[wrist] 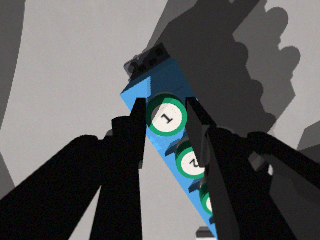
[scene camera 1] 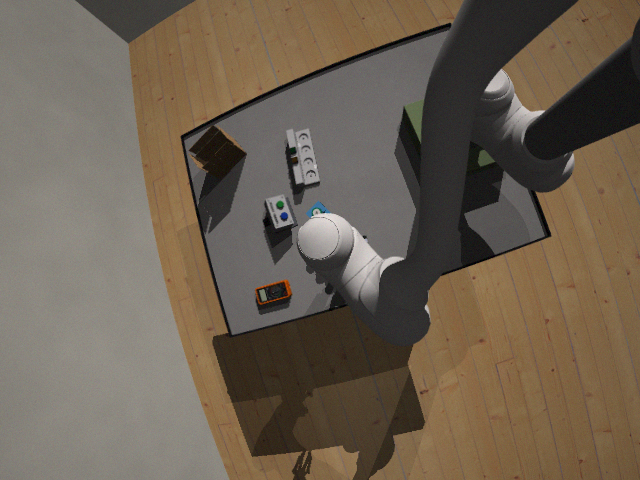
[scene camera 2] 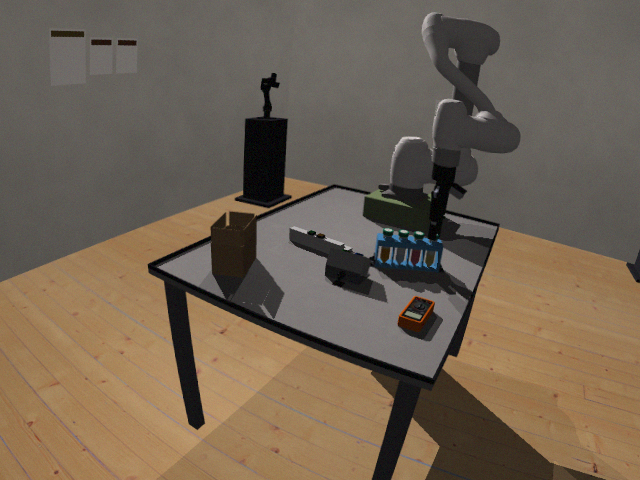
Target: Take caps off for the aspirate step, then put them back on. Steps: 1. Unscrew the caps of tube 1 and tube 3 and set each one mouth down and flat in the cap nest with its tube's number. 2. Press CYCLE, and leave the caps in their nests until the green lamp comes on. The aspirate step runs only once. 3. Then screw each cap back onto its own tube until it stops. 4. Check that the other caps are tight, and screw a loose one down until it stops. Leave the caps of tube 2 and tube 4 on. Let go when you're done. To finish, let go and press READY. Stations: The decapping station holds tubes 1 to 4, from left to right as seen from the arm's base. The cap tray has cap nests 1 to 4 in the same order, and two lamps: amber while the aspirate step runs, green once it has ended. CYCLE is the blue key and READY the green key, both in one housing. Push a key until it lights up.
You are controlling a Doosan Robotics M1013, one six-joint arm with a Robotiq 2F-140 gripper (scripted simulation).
Note:
In view: the gripper [scene camera 2: 433, 237], a cardboard box [scene camera 2: 228, 258] and a key housing [scene camera 2: 339, 263].
The cardboard box is seen too in scene camera 1 [scene camera 1: 219, 156]. The gripper shows as well in the wrist view [wrist: 165, 112]. The key housing shows as well in scene camera 1 [scene camera 1: 274, 213]. The wrist view misses the cardboard box: it is out of frame.

